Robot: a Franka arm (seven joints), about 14 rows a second.
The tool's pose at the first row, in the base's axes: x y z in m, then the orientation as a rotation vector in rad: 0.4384, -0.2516, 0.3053, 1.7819, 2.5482, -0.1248
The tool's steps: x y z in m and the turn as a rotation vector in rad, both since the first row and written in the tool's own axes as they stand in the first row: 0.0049, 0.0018, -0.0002, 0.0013, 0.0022, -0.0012; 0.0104, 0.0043, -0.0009, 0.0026, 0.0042, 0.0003; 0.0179, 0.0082, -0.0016, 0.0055, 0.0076, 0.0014; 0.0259, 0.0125, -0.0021, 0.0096, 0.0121, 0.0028; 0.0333, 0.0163, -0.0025, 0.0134, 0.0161, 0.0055
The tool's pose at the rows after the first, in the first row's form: 0.4384, -0.2464, 0.3051, 1.7820, 2.5513, -0.1246; 0.4389, -0.2403, 0.3053, 1.7854, 2.5518, -0.1246; 0.4400, -0.2319, 0.3052, 1.7895, 2.5542, -0.1254; 0.4413, -0.2229, 0.3050, 1.7950, 2.5576, -0.1268; 0.4423, -0.2147, 0.3047, 1.8018, 2.5593, -0.1282
